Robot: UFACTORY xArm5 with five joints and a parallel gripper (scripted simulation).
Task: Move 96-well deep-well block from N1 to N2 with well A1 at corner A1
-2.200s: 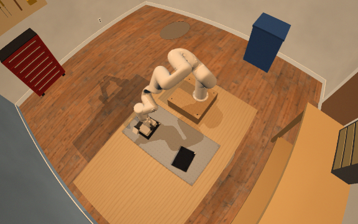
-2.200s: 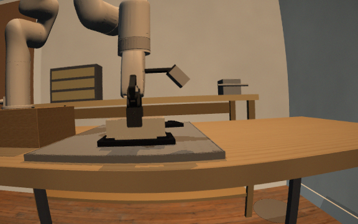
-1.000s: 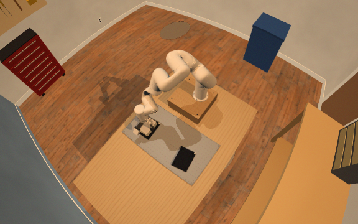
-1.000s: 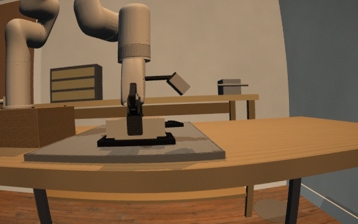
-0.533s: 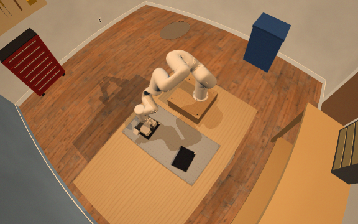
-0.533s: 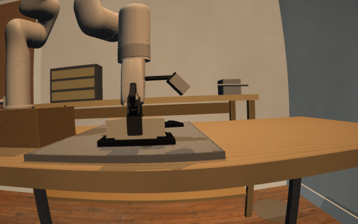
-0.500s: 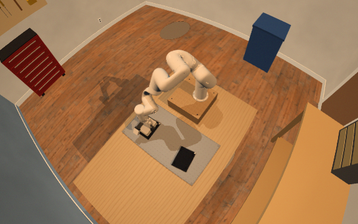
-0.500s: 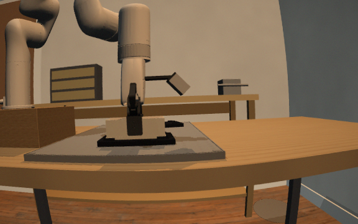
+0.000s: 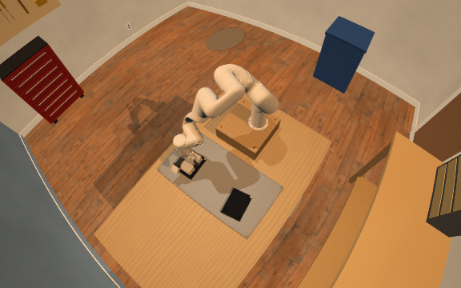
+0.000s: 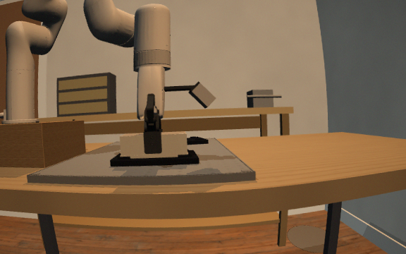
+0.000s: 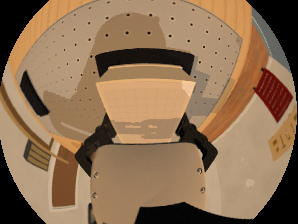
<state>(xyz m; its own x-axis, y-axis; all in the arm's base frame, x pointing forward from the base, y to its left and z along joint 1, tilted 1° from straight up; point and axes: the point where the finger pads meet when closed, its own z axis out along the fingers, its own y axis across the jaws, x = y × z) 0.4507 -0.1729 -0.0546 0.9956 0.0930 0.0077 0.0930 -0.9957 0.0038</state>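
My hand is right at the deep-well block.
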